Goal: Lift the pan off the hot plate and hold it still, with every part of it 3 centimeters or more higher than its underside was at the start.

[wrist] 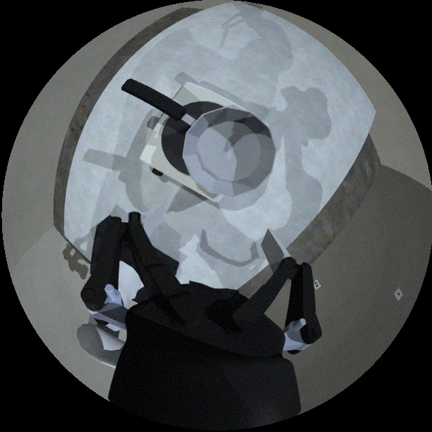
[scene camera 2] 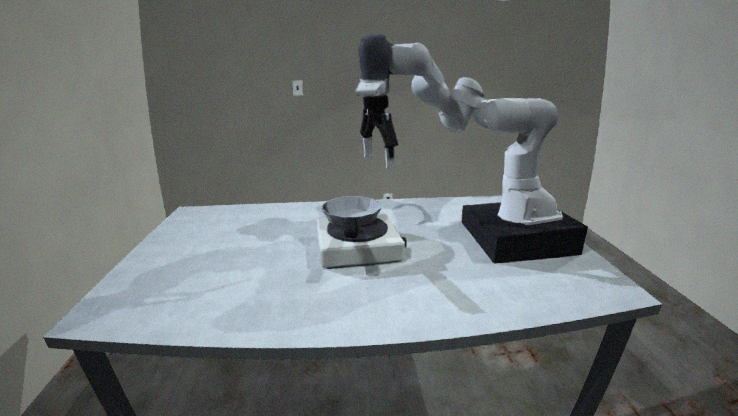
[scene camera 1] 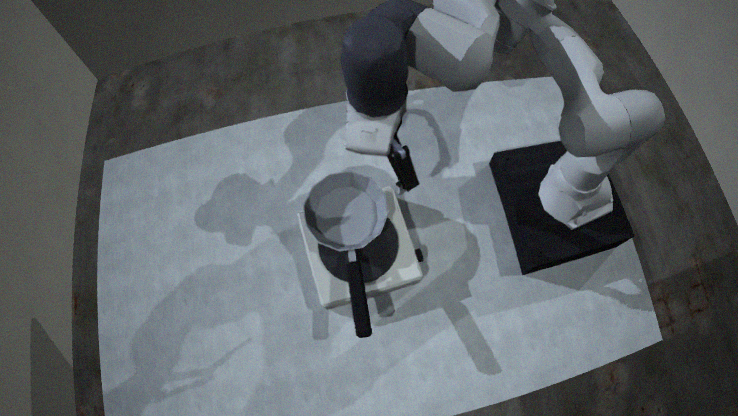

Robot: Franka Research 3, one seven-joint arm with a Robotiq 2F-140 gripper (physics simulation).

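The grey pan sits off-centre on the hot plate's dark disc, reaching past the back edge of the cream body. Its black handle points to the table's front. The contact under the pan is hidden, and I cannot tell whether it is slightly tilted. My gripper is open and empty, pointing down, above and apart from the pan. In scene camera 1 it shows behind and right of the pan, partly hidden by the wrist.
The arm's black base block stands on the table, right of the hot plate. A small dark knob sticks out from the hot plate's right side. A wall stands behind the table.
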